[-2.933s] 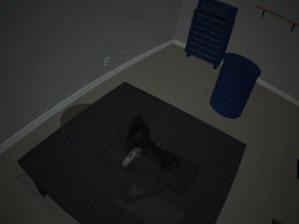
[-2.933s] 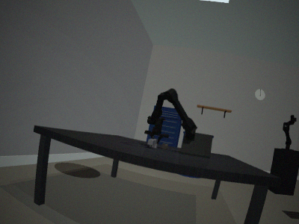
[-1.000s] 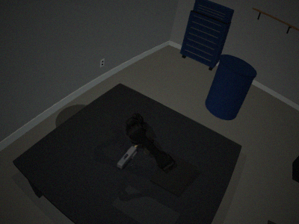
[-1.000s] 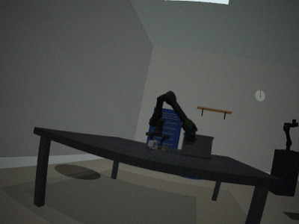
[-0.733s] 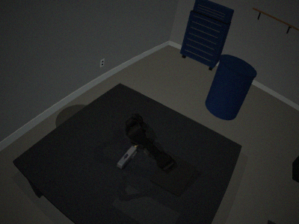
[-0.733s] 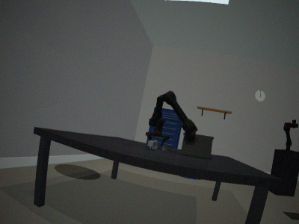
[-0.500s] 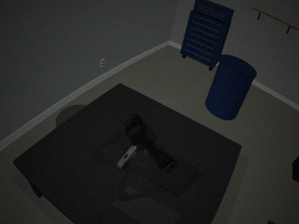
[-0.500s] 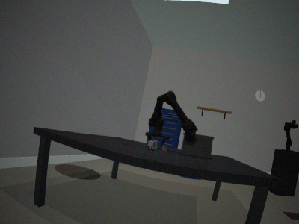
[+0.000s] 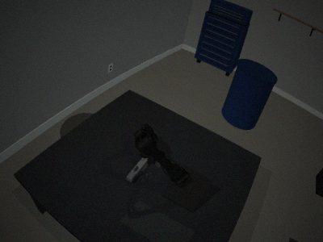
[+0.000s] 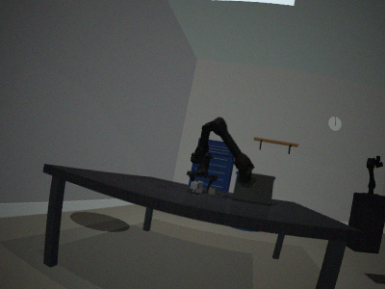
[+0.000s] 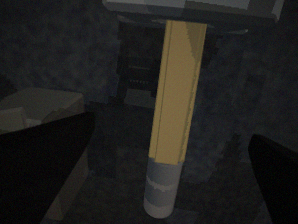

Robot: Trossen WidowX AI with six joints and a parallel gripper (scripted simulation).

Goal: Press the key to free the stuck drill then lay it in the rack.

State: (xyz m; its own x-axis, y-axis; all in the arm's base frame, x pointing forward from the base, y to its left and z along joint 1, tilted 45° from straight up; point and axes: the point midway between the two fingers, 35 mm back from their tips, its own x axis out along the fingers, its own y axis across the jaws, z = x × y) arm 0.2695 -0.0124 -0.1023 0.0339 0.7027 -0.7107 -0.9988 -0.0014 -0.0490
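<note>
Now: gripper tip 4 cm to the right of the drill and 3 cm below it.
</note>
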